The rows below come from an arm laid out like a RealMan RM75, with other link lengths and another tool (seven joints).
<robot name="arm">
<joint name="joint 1" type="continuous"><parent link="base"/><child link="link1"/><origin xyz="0 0 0.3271"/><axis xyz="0 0 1"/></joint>
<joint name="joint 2" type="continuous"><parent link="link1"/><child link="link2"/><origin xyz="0 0 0"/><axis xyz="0 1 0"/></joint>
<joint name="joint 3" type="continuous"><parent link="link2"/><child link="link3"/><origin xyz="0 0 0.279"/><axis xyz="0 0 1"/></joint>
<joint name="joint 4" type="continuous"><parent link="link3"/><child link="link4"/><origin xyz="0 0 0"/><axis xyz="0 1 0"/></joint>
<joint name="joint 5" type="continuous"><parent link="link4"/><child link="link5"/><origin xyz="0 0 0.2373"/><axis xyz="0 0 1"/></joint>
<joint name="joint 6" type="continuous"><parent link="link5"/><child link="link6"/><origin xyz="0 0 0"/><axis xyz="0 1 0"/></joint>
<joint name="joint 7" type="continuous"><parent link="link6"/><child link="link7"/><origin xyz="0 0 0.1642"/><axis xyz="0 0 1"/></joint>
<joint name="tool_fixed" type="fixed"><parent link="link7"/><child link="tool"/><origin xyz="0.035 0.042 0.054" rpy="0 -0.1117 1.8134"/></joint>
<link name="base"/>
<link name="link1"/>
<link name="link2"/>
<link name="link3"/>
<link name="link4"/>
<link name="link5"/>
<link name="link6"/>
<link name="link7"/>
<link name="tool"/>
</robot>
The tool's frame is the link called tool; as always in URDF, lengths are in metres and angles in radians. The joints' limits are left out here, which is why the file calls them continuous.
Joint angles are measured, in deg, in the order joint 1, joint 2, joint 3, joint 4, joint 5, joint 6, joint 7. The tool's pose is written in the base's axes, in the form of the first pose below.
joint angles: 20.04 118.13 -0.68 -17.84 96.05 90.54 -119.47
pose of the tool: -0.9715, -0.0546, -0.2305; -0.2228, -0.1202, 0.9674; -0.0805, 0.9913, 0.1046; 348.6, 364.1, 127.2
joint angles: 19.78 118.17 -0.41 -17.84 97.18 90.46 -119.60
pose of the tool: -0.9746, -0.0495, -0.2182; -0.2094, -0.1417, 0.9675; -0.0789, 0.9887, 0.1277; 351.5, 363.4, 132.0
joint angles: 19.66 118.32 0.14 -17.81 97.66 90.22 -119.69
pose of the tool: -0.9777, -0.0441, -0.2052; -0.1962, -0.1552, 0.9682; -0.0746, 0.9869, 0.1431; 354.0, 363.2, 134.3
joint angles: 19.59 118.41 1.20 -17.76 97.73 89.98 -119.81
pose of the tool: -0.9810, -0.0401, -0.1901; -0.1808, -0.1697, 0.9688; -0.0711, 0.9847, 0.1593; 357.2, 362.9, 137.0
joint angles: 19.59 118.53 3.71 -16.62 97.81 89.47 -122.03
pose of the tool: -0.9866, -0.0482, -0.1559; -0.1429, -0.2068, 0.9679; -0.0789, 0.9772, 0.1972; 364.2, 363.3, 139.3
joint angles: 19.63 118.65 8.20 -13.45 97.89 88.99 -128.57
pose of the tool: -0.9908, -0.0915, -0.0998; -0.0713, -0.2741, 0.9591; -0.1152, 0.9573, 0.2650; 375.5, 364.2, 138.4
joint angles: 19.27 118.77 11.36 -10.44 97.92 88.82 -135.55
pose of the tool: -0.9867, -0.1531, -0.0550; -0.0035, -0.3177, 0.9482; -0.1627, 0.9357, 0.3130; 385.2, 362.9, 133.8
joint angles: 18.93 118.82 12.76 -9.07 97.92 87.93 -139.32
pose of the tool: -0.9808, -0.1942, -0.0196; 0.0458, -0.3264, 0.9441; -0.1897, 0.9251, 0.3291; 393.7, 362.1, 130.3
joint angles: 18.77 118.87 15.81 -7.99 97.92 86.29 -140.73
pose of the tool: -0.9796, -0.1968, 0.0404; 0.1075, -0.3434, 0.9330; -0.1697, 0.9183, 0.3576; 405.5, 361.4, 132.9
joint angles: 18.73 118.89 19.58 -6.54 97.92 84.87 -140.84
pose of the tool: -0.9803, -0.1691, 0.1023; 0.1595, -0.3708, 0.9149; -0.1168, 0.9132, 0.3904; 415.3, 360.5, 137.1
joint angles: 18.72 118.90 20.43 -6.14 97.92 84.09 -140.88
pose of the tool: -0.9791, -0.1618, 0.1234; 0.1764, -0.3725, 0.9111; -0.1014, 0.9138, 0.3933; 418.8, 360.6, 136.9
